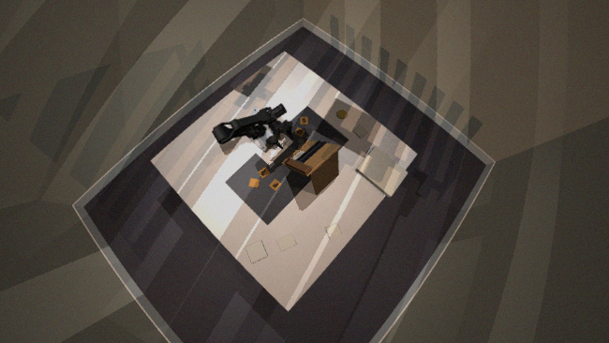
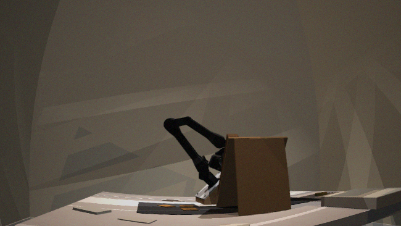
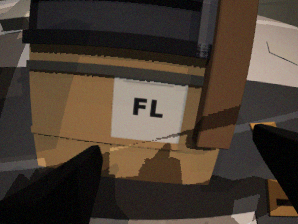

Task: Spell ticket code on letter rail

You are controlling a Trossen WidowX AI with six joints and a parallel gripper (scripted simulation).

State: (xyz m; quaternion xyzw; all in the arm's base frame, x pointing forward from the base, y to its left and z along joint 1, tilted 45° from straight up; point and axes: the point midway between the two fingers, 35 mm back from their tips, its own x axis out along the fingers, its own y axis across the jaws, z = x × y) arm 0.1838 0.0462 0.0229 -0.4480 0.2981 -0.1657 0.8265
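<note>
My gripper tip is 40 mm past the letter tile, 200 mm to the left of it and 150 mm above it. From my gripper tip the other things lie so: yellow object: 110 mm ahead, 460 mm to the left, 140 mm below; then dark mat: 30 mm to the right, 150 mm below; then white ticket: 80 mm ahead, 70 mm below.
</note>
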